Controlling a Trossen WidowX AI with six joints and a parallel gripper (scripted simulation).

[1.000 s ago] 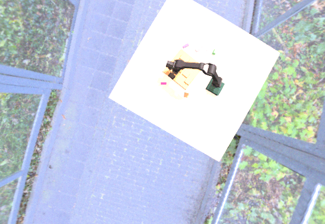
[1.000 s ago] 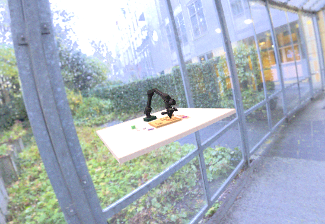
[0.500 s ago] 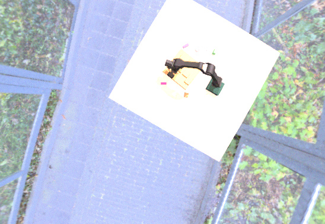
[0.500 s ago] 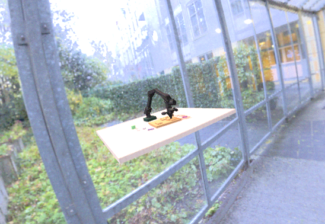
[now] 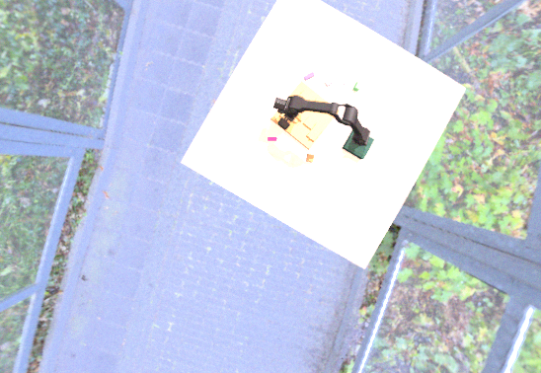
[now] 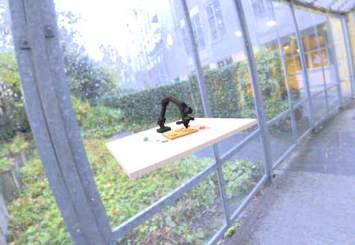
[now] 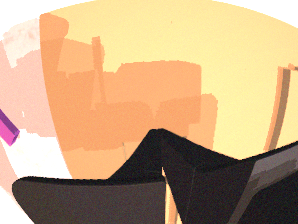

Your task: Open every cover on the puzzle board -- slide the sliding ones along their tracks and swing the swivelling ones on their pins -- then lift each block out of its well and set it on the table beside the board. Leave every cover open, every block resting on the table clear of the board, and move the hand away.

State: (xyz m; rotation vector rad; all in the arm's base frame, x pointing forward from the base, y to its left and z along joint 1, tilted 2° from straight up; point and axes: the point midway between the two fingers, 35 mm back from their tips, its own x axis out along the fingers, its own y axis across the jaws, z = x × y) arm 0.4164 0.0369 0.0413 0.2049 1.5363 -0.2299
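Now: gripper tip 7 cm past the puzzle board, 6 cm to the left of it and 2 cm above it. The rest, counted from my gripper tip: lilac block 28 cm to the right, 3 cm below, 1 cm behind; green block 34 cm to the right, 30 cm behind, 2 cm below; pink block 16 cm to the left, 5 cm ahead, 3 cm below.
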